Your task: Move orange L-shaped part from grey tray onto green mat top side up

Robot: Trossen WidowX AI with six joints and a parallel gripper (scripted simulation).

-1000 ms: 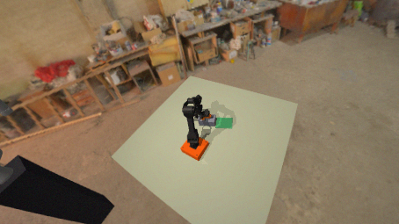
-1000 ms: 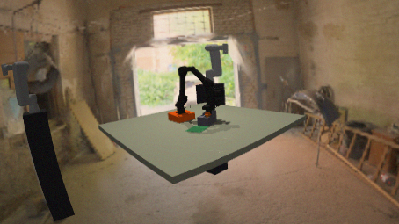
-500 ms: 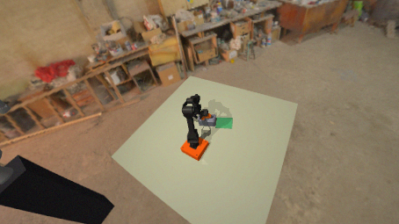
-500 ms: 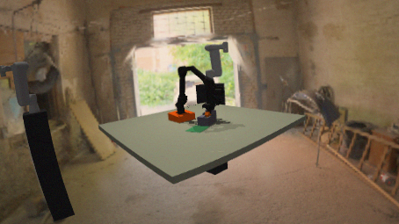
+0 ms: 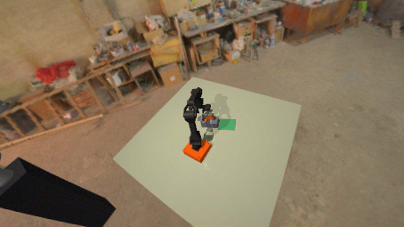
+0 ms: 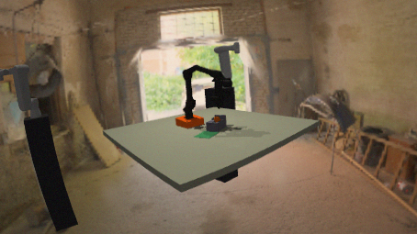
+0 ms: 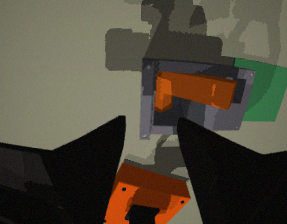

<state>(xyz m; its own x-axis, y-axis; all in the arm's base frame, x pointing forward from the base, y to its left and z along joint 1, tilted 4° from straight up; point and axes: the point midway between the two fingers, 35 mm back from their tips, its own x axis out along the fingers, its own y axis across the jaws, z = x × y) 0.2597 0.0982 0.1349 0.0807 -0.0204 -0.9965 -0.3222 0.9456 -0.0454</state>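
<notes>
Now: gripper tip 100 mm above the orange L-shaped part, 40 mm to the left of it and 10 mm short of it. Also, from my gripper tip: green mat: 210 mm to the right, 160 mm below, 70 mm ahead.
</notes>
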